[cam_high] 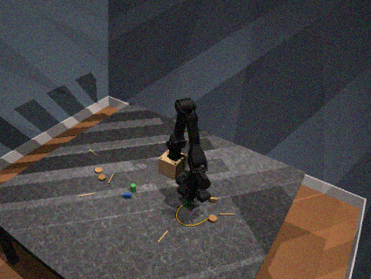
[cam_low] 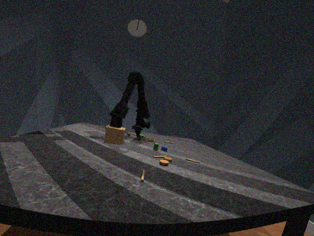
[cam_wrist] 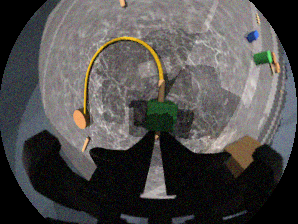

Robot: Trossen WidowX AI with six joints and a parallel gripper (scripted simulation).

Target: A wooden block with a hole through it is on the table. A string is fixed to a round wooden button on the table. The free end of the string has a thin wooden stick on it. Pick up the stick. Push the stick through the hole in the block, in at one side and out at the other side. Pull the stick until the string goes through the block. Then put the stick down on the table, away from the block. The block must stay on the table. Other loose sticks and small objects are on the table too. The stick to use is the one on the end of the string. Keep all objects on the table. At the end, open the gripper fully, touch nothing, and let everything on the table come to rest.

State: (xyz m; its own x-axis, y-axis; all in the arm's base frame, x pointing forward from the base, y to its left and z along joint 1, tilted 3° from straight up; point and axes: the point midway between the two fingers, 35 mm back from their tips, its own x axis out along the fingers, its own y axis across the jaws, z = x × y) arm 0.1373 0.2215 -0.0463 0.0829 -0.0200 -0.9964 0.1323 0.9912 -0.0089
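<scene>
Right now my gripper tip is 2 cm short of the green block. From my gripper tip the other things lie so: round wooden button: 15 cm to the left, 2 cm ahead, 1 cm below; then small wooden piece: 9 cm behind, 8 cm to the left; then thin wooden stick: 4 cm ahead, 1 cm to the right.
</scene>
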